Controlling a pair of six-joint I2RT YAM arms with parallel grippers.
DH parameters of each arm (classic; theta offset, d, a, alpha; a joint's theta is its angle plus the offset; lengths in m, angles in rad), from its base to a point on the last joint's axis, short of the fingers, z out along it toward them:
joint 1: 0 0.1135 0.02 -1.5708
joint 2: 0 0 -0.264 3.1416
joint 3: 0.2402 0 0.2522 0
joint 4: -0.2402 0 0.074 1.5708
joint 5: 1.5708 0 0 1.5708
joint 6: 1.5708 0.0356 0 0
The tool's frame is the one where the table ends.
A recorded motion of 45 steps. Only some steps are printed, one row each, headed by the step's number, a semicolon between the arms.
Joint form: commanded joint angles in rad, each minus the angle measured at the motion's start. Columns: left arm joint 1, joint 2, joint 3, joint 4, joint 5, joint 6; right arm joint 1, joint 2, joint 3, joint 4, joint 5, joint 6.
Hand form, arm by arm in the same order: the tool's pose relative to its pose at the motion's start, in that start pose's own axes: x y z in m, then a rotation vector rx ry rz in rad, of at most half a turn. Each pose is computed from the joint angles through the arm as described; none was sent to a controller.
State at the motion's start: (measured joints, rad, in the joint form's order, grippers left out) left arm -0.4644 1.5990 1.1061 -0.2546 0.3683 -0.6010; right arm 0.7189 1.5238 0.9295 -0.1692 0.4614 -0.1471
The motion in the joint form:
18: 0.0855 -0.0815 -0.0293 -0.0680 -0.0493 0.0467; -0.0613 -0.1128 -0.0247 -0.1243 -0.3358 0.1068
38: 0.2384 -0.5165 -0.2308 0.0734 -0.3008 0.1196; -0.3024 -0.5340 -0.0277 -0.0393 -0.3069 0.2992
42: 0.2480 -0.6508 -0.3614 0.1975 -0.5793 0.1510; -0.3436 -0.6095 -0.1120 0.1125 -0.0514 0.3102
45: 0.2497 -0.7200 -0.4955 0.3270 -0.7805 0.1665; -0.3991 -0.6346 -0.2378 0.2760 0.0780 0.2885
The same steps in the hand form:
18: -0.0070 0.0196 -0.0311 -0.0908 -0.0650 -0.0139; 0.0098 -0.0165 -0.0204 -0.2956 0.0198 0.1370
38: 0.0059 0.0269 -0.1440 -0.2320 -0.5830 0.0666; 0.0005 -0.1243 -0.1183 -0.0389 -0.3979 0.5819
42: 0.0253 0.0384 -0.1627 -0.4269 -0.8308 0.0553; 0.0156 -0.1401 -0.1272 0.2630 -0.4907 0.6966
45: 0.0446 0.0561 -0.1622 -0.5737 -0.9801 0.0161; 0.0400 -0.1446 -0.1142 0.4531 -0.5091 0.7448

